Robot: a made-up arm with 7 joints.
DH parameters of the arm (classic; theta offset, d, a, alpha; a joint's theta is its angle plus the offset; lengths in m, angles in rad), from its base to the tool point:
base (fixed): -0.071 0 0 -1.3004
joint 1: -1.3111 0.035 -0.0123 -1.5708
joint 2: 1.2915 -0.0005 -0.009 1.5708
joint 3: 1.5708 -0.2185 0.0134 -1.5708
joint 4: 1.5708 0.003 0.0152 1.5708
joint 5: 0 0.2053 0.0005 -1.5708
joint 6: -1.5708 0 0.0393 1.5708
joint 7: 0 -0.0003 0 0
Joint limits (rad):
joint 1: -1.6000..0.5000
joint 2: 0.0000..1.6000
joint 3: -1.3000..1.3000
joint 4: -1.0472..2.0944
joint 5: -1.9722..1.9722
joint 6: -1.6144..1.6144
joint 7: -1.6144..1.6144
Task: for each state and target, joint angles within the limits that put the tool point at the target. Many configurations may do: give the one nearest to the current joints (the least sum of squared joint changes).
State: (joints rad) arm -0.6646 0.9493 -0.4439 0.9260 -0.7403 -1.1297 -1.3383
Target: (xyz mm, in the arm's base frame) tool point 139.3 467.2 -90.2
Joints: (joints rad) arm -0.5416 1.3223 -0.3795 1.4487 -0.8013 -0.4830 -1.3383
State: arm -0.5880 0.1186 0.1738 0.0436 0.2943 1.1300 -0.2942
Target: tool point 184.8 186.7 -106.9
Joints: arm -0.2219 0.1985 0.5551 -0.6401 0.3943 1.1773 -0.2942
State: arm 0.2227 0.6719 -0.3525 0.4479 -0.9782 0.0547 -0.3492
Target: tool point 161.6 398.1 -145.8
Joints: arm 0.0801 1.3032 0.0124 0.5814 -0.9766 0.0097 -0.3492
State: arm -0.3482 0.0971 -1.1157 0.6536 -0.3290 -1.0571 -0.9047
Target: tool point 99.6 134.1 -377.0
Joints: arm -0.2054 0.6660 -1.0192 0.7392 -0.3469 -1.1413 -0.9047
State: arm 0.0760 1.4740 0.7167 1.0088 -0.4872 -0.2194 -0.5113
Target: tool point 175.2 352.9 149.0
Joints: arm -0.0073 1.5113 0.9363 0.3544 -0.4783 -0.4041 -0.5113
